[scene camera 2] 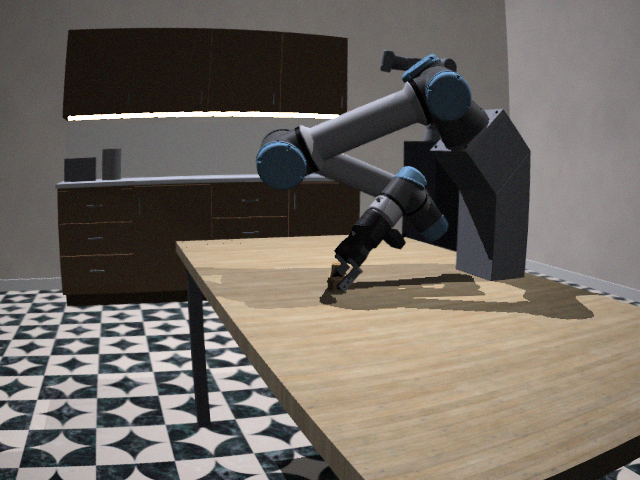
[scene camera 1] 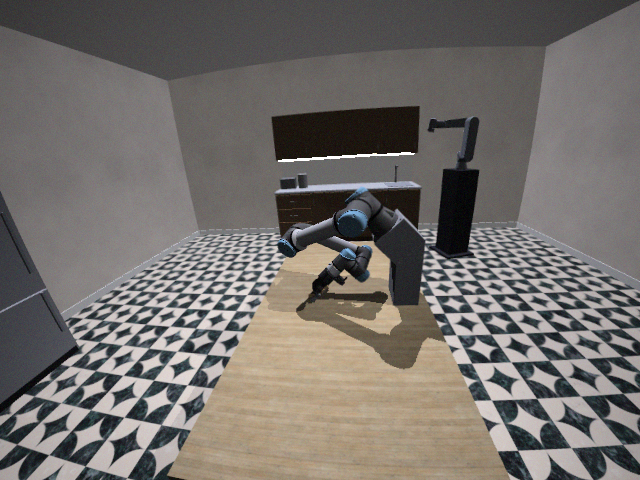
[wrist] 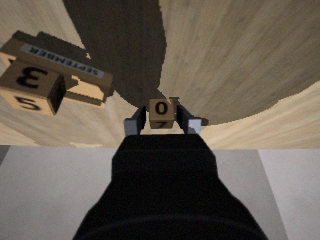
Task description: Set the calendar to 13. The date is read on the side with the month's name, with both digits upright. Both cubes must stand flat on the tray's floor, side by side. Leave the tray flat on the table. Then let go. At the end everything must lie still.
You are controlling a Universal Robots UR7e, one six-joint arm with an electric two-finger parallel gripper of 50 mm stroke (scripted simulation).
Path:
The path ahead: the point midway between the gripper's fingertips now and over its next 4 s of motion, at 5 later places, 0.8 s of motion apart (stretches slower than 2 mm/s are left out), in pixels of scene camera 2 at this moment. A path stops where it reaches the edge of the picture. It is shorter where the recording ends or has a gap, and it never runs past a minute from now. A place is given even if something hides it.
My gripper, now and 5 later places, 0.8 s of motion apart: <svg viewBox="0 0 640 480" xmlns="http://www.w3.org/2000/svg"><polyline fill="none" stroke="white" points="335,286 335,262 335,257 335,257 334,259 335,258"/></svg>

